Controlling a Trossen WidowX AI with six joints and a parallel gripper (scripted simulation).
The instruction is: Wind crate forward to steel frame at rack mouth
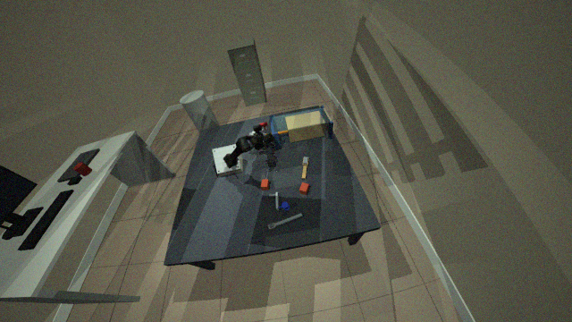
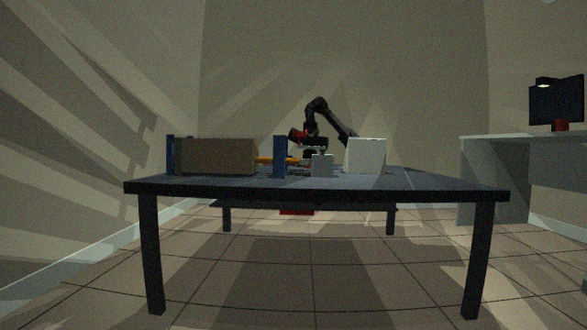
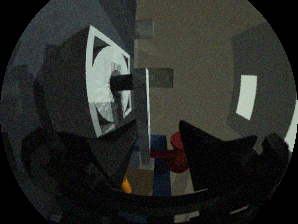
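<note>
Now: gripper tip 10 mm short of the crank arm and 10 mm above it. From my gripper tip the other things lie so: grey winch (60 mm behind, 100 mm below); red knob (50 mm ahead, 10 mm to the right, 20 mm above); blue frame (110 mm ahead, 20 mm to the right, 30 mm below).
</note>
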